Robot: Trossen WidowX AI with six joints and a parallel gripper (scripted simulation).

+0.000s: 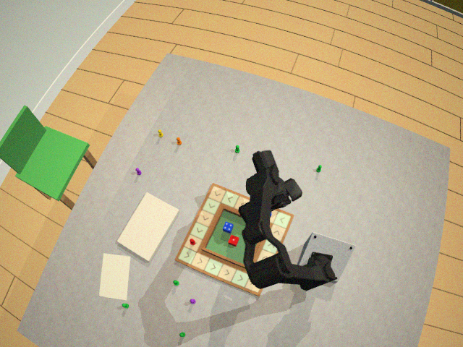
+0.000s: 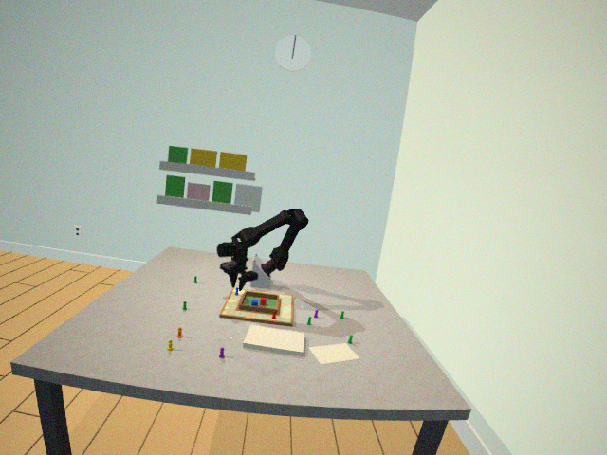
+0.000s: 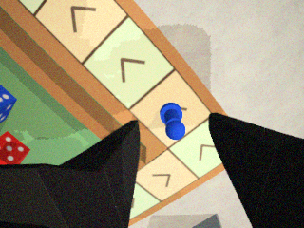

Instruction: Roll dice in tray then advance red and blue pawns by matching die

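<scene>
Right now the blue pawn is 10 mm below my gripper tip. Also, from my gripper tip: blue die 110 mm ahead, 80 mm to the left, 10 mm below; then green tray 100 mm to the left, 80 mm ahead, 30 mm below; then red pawn 200 mm ahead, 150 mm to the left, 10 mm below.
</scene>
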